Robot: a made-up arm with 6 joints.
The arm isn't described. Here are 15 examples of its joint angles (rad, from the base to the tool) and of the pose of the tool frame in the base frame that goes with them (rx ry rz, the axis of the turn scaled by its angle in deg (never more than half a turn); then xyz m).
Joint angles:
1: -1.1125 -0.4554 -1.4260 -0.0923 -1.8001 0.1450
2: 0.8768 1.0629 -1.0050 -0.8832 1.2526 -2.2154
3: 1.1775 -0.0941 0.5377 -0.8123 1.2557 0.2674
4: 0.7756 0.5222 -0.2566 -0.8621 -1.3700 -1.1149
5: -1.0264 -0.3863 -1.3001 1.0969 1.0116 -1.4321
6: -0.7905 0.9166 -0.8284 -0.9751 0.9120 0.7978
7: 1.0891 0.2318 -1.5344 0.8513 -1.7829 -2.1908
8: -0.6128 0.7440 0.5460 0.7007 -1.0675 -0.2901
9: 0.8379 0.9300 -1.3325 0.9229 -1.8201 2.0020
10: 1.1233 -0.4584 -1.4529 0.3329 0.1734 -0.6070
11: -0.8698 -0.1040 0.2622 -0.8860 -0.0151 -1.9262
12: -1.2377 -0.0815 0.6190 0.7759 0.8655 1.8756
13: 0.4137 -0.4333 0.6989 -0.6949 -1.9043 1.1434
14: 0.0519 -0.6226 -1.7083 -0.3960 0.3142 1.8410
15: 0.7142 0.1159 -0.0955 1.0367 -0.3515 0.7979
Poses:
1: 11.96 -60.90 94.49 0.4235 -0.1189 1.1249
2: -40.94 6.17 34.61 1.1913 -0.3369 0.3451
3: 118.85 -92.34 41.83 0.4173 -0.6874 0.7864
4: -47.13 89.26 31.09 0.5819 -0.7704 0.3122
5: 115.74 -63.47 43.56 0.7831 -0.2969 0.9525
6: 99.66 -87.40 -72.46 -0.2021 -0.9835 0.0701
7: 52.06 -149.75 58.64 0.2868 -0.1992 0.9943
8: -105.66 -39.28 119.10 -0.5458 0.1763 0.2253
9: -33.28 -68.65 -96.85 0.3669 -0.3805 0.7221
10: -89.32 -42.53 -44.31 0.0506 0.2989 1.1792
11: -54.18 45.34 -91.30 -0.3300 -0.2952 0.9501
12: -94.85 -144.22 29.94 -0.4427 0.4846 0.4926
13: 62.20 -17.38 -79.07 -0.3506 -0.5366 0.2196
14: 16.00 -65.60 -45.63 0.3959 -0.3517 0.7733
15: 23.88 -79.72 -115.24 -0.3840 -0.5182 0.5831
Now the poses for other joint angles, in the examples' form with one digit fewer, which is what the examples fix.
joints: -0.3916 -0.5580 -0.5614 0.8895 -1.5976 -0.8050
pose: -47.1 -38.8 155.0 -0.095 0.569 0.728
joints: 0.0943 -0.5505 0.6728 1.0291 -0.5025 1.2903
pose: -52.0 123.0 67.7 -0.365 -0.147 0.015
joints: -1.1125 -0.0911 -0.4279 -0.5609 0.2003 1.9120
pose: 28.7 -147.5 -55.7 -0.336 -0.409 0.712
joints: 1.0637 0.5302 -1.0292 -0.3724 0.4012 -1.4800
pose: -73.7 19.0 22.5 1.047 -0.222 0.714
